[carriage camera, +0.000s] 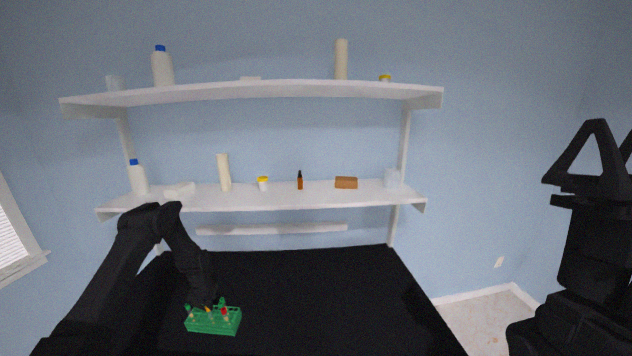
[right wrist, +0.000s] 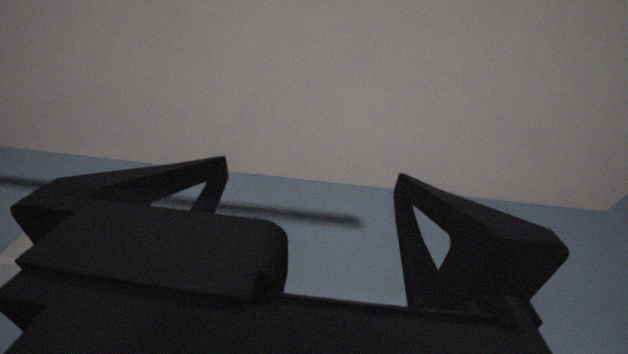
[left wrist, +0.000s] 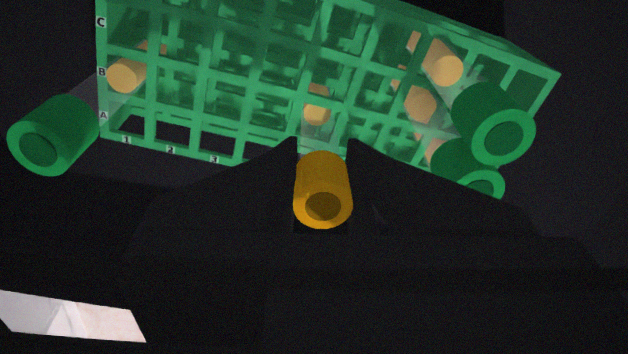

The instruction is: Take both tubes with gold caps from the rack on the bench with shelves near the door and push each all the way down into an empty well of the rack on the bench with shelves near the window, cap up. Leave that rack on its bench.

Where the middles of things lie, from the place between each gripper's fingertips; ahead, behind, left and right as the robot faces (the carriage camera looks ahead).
I see my left gripper 7 cm above the green rack [left wrist: 243, 76].
Now: the green rack 76 cm below my right hand, 74 cm to the left of it and 35 cm ahead of it.
